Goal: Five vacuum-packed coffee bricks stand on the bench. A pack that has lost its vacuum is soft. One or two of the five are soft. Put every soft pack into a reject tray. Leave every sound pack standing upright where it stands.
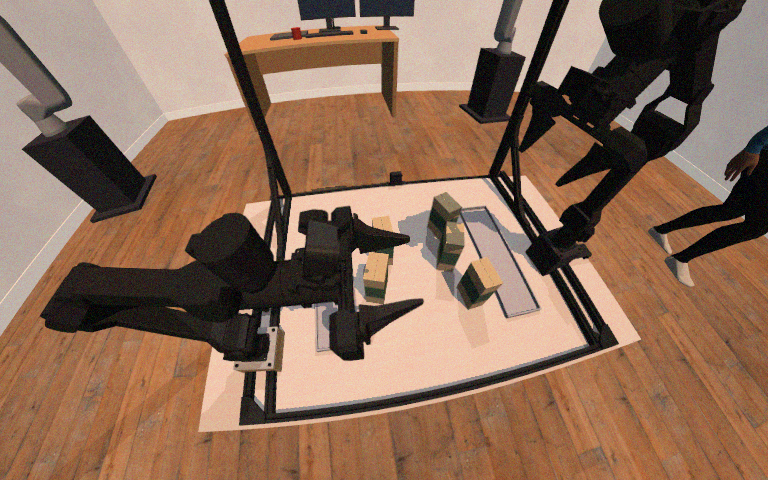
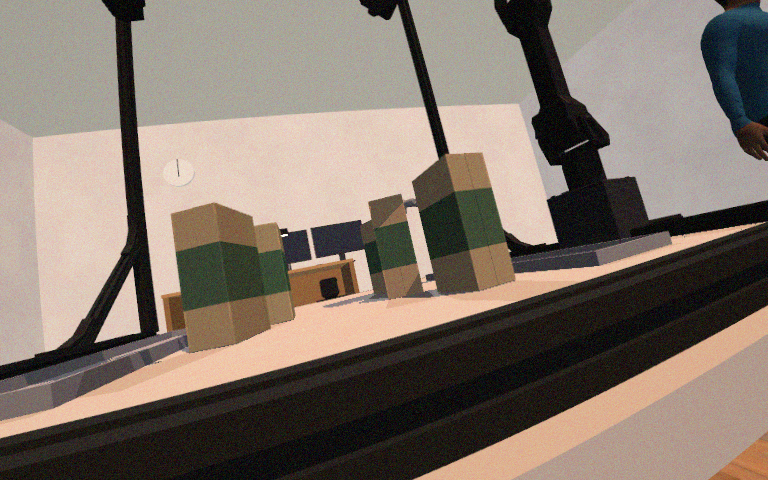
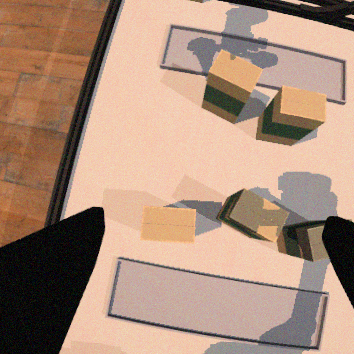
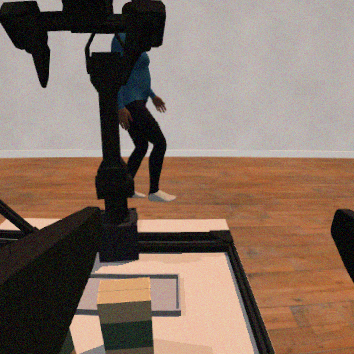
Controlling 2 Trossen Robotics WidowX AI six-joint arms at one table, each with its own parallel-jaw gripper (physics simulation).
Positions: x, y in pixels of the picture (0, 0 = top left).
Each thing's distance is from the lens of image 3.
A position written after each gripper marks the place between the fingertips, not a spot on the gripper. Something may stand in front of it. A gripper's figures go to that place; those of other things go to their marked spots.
left gripper [image 3: 216, 223]: 0.10 m
pack [image 3: 245, 211]: 0.40 m
